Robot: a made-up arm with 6 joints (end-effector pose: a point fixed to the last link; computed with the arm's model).
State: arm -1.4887 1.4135 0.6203 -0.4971 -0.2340 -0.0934
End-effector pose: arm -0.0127 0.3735 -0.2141 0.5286 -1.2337 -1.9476
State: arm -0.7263 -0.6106 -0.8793 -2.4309 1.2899 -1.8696
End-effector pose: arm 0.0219 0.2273 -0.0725 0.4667 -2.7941 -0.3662
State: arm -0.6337 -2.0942 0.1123 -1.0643 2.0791 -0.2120
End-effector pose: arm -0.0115 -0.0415 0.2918 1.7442 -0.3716 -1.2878
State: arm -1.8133 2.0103 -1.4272 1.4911 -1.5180 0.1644
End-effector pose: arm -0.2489 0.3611 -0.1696 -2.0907 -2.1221 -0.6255
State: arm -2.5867 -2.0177 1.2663 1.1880 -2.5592 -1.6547
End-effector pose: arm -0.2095 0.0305 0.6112 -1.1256 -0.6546 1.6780
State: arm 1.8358 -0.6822 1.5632 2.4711 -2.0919 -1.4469
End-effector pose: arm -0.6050 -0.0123 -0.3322 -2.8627 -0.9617 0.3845
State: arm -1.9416 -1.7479 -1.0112 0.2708 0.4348 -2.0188
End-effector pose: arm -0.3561 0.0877 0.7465 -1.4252 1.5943 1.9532
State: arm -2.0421 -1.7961 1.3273 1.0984 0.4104 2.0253
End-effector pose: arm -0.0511 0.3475 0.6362 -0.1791 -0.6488 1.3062
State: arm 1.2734 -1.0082 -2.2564 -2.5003 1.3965 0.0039
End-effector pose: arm 0.0591 0.1687 0.2284 0.0377 0.3391 -1.1850
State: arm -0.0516 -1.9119 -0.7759 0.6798 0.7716 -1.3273
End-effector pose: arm 0.7820 0.0380 0.0031 -0.8701 -0.9084 -2.3296
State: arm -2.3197 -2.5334 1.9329 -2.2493 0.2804 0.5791
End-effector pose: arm 0.3219 -0.1890 0.1365 -0.5705 2.6050 -0.5780
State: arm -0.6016 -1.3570 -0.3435 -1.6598 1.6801 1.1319
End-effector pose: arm -0.1086 -0.0499 0.1057 -2.3937 -0.7084 1.0416
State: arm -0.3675 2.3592 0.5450 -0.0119 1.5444 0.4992
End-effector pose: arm -0.0834 0.3919 0.0710 -0.3355 -0.2156 -1.3695
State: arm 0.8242 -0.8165 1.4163 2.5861 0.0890 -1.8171
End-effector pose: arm -0.0277 0.5199 -0.4666 -1.6428 1.8885 -0.2449
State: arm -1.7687 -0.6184 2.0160 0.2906 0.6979 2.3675
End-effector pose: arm 0.0507 -0.4197 0.4566 1.8348 -1.6874 1.5042
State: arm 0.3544 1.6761 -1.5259 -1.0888 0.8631 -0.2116
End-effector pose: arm 0.0277 -0.4236 0.2171 1.2220 1.3841 0.1548
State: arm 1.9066 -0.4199 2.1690 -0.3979 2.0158 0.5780
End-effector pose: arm -0.2904 -0.2734 0.0480 -0.1646 -0.1583 1.1965
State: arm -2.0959 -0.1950 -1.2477 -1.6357 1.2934 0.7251
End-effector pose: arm -0.2509 0.1629 0.1740 -1.7879 -0.1333 -0.3210
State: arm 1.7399 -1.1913 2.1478 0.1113 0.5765 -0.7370
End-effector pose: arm -0.3926 -0.1996 -0.5745 0.7460 -1.0709 0.7074
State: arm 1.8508 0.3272 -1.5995 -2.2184 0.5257 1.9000
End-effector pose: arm 0.0142 0.2242 -0.1638 -0.6682 1.3101 1.6718
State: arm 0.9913 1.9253 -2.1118 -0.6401 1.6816 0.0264
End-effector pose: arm -0.2210 -0.2548 0.1730 2.0690 0.5249 -0.5338
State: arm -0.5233 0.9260 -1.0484 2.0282 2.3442 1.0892
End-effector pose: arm -0.2608 0.0906 -0.1791 1.6545 -1.6614 -0.4731
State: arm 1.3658 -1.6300 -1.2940 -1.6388 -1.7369 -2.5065
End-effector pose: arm 0.4673 -0.0485 0.2048 0.3356 0.0898 -2.6178
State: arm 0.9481 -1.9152 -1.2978 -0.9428 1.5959 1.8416
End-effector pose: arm 0.1229 0.1609 0.0918 -0.6725 0.1784 2.4933
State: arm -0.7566 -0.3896 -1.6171 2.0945 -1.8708 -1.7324
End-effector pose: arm -0.3314 -0.3967 0.3929 1.5497 0.7345 -0.8398
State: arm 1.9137 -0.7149 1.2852 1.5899 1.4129 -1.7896
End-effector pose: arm -0.3365 -0.0209 -0.5430 0.4711 -2.4750 1.0627
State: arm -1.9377 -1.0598 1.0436 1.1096 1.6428 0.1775
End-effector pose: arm 0.0088 -0.0897 0.7362 1.0949 0.6606 -1.8466
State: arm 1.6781 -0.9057 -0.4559 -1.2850 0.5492 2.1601
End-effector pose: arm 0.2364 0.0631 -0.0834 -0.7071 0.5092 0.3456
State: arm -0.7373 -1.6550 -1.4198 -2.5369 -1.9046 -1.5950
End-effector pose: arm -0.2347 -0.3270 0.3824 1.9236 0.9860 -0.9783
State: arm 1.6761 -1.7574 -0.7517 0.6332 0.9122 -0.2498
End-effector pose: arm -0.0939 -0.0771 -0.6694 -2.1610 -1.2425 -1.2773
